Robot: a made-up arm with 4 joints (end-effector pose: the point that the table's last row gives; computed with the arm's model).
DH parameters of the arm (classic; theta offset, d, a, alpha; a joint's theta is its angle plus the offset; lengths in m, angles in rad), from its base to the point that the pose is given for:
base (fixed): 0 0.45 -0.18 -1.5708
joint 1: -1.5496 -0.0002 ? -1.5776
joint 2: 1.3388 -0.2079 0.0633 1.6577
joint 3: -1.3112 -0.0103 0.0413 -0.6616
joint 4: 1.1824 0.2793 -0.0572 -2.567
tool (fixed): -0.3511 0.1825 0 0
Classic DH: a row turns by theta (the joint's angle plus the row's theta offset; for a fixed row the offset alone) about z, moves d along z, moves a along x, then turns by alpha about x.
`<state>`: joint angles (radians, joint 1 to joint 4).
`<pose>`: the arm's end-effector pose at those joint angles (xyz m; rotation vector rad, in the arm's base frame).
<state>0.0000 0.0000 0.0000 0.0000</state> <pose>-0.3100 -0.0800 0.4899 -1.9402 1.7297 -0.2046</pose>
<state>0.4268 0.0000 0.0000 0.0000</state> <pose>-0.2818 -0.0800 0.5402 -2.0937 1.9879 0.2277</pose>
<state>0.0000 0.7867 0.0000 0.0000</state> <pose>-0.3125 -0.1468 0.3953 -1.3340 1.4989 0.4106</pose>
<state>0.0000 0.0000 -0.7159 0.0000</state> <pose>-0.3605 -0.1253 0.4973 -1.1809 2.1991 -0.5443</pose>
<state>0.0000 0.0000 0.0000 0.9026</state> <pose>-0.3833 -0.0213 0.5238 -2.2037 0.6245 -0.1439</pose>
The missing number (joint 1, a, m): -0.0906
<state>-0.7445 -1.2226 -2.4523 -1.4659</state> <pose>-0.3428 0.0170 0.1280 1.4558 0.4874 -0.0227</pose>
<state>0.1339 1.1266 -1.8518 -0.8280</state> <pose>-0.5476 -0.0901 0.3516 -1.4352 -2.3095 -0.8848</pose>
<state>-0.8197 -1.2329 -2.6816 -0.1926</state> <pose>-0.3818 0.0717 0.1945 1.3666 0.4682 -1.1859</pose>
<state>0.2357 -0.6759 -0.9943 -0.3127</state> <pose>-0.3722 -0.0502 0.6021 -0.9716 2.4753 -1.4063</pose>
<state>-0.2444 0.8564 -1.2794 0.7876</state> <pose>-0.3809 -0.1568 0.3787 -0.6526 1.6594 -0.2361</pose>
